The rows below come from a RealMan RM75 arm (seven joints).
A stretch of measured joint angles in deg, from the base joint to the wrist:
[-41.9, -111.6, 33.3, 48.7, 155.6, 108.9, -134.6]
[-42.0, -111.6, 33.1, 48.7, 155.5, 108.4, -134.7]
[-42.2, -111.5, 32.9, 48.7, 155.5, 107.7, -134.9]
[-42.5, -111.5, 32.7, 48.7, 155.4, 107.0, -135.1]
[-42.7, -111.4, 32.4, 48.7, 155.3, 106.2, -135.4]
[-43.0, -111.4, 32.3, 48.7, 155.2, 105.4, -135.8]
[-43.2, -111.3, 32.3, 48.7, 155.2, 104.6, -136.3]
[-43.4, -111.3, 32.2, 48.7, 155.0, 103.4, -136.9]
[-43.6, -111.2, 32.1, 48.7, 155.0, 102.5, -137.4]
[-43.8, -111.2, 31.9, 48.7, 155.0, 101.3, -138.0]
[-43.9, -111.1, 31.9, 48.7, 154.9, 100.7, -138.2]
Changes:
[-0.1, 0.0, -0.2, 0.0, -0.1, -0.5, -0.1]
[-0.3, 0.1, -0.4, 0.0, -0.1, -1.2, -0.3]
[-0.6, 0.1, -0.6, 0.0, -0.2, -1.9, -0.5]
[-0.8, 0.2, -0.9, 0.0, -0.3, -2.7, -0.8]
[-1.1, 0.2, -1.0, 0.0, -0.4, -3.5, -1.2]
[-1.3, 0.3, -1.0, 0.0, -0.4, -4.3, -1.7]
[-1.5, 0.3, -1.1, 0.0, -0.6, -5.5, -2.3]
[-1.7, 0.4, -1.2, 0.0, -0.6, -6.4, -2.8]
[-1.9, 0.4, -1.4, 0.0, -0.6, -7.6, -3.4]
[-2.0, 0.5, -1.4, 0.0, -0.7, -8.2, -3.6]

